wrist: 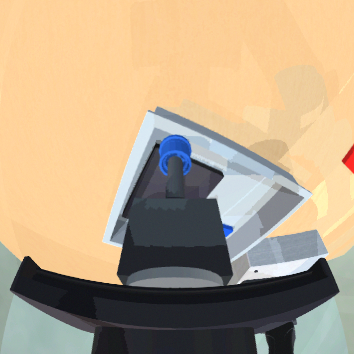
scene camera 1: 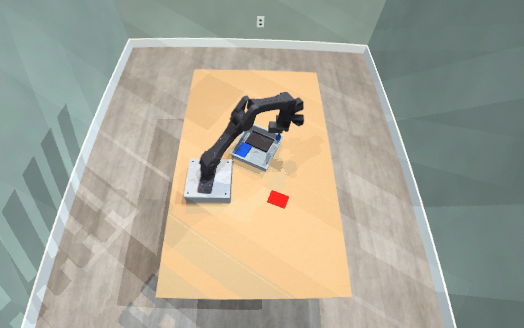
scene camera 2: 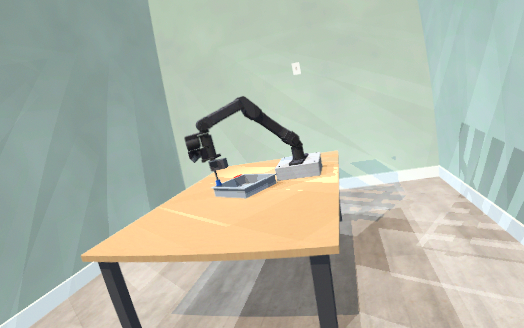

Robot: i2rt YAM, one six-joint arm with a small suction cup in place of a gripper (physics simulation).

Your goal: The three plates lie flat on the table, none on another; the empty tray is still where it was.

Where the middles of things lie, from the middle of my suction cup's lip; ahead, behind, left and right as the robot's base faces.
I see my suction cup 110 mm past the dark plate (wrist: 151, 183) and 50 mm above it. From my suction cup the other things lie so: grey tray (scene camera 2: 251, 184): 110 mm behind, 50 mm to the right, 40 mm below.
